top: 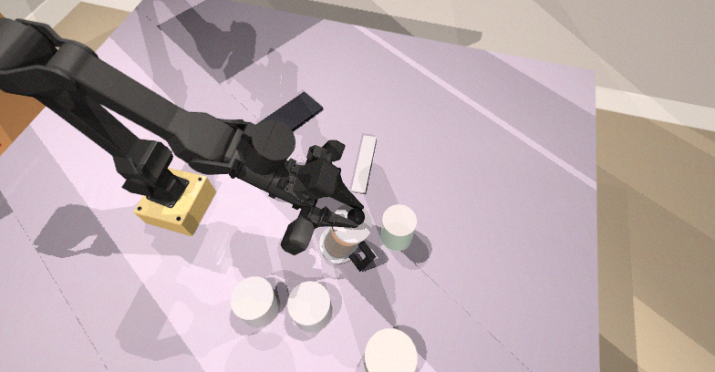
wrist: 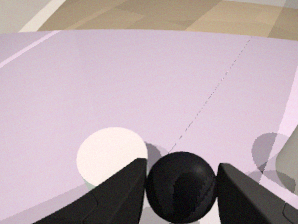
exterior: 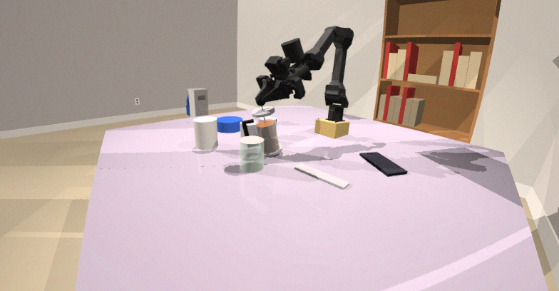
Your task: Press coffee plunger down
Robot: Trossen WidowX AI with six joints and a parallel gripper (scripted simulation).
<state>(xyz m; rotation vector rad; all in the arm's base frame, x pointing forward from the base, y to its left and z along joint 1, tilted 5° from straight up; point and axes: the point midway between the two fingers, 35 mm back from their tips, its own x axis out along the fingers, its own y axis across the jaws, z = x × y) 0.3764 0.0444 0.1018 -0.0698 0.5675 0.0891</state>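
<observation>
The glass coffee press is 10 mm behind my gripper tip, 10 mm to the right of it and 90 mm below it. Round my gripper tip: blue lid (30 mm behind, 320 mm to the right, 150 mm below); pale green cup (50 mm ahead, 60 mm to the left, 130 mm below); white bar (70 mm behind, 200 mm to the left, 170 mm below).
</observation>
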